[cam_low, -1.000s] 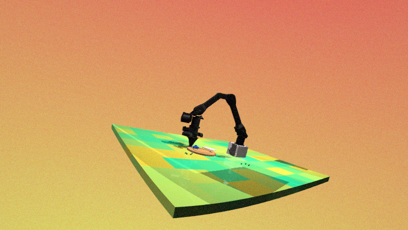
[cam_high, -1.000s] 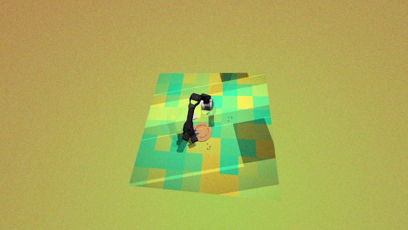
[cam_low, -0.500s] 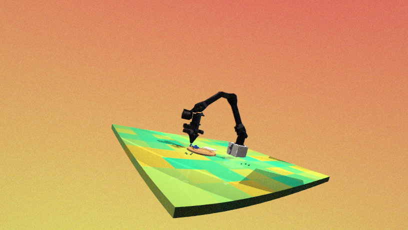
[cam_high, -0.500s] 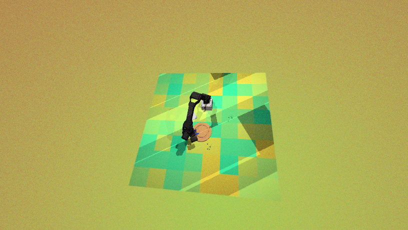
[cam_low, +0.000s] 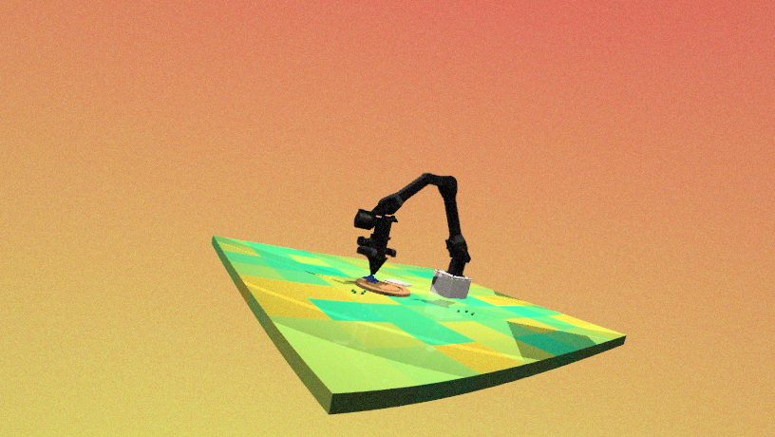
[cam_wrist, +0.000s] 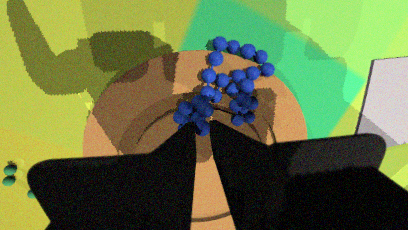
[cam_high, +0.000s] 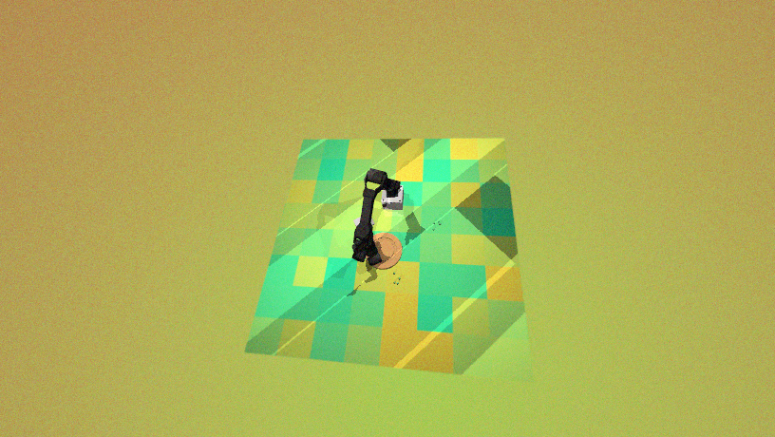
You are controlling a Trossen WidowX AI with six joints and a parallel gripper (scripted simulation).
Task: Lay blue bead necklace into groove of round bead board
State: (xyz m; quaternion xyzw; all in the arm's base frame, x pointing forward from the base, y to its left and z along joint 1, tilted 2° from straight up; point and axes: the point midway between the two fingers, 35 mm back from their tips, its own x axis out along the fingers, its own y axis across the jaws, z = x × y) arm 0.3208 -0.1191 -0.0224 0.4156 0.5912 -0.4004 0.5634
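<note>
The round bead board lies 2 cm behind my gripper tip, 5 cm to the left of it and 3 cm below it. The rest, counted from my gripper tip: flat grey piece: 19 cm behind, 5 cm to the right, 4 cm below.
</note>
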